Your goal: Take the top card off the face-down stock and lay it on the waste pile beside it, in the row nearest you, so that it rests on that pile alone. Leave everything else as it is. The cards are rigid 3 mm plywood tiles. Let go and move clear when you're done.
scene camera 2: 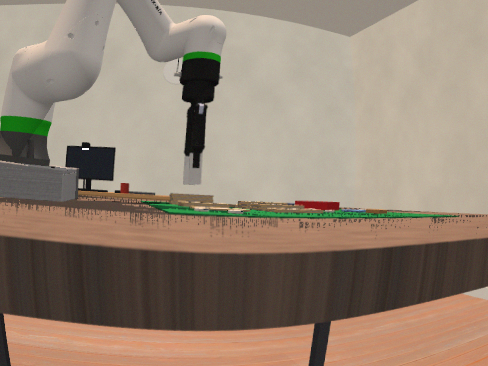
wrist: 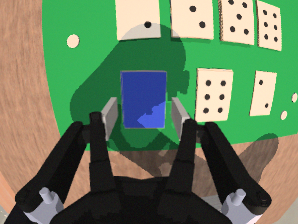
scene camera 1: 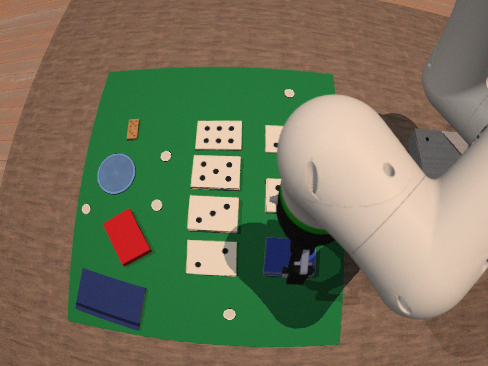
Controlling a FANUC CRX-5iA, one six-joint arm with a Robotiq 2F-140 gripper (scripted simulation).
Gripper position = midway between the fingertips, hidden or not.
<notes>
In view: my gripper (scene camera 2: 191,184), a red block (scene camera 1: 123,230) and a green mat (scene camera 1: 169,102).
My gripper shows as well in the wrist view (wrist: 144,106) and in scene camera 1 (scene camera 1: 292,253). The green mat shows as well in the wrist view (wrist: 81,80). The wrist view misses the red block: it is out of frame.
</notes>
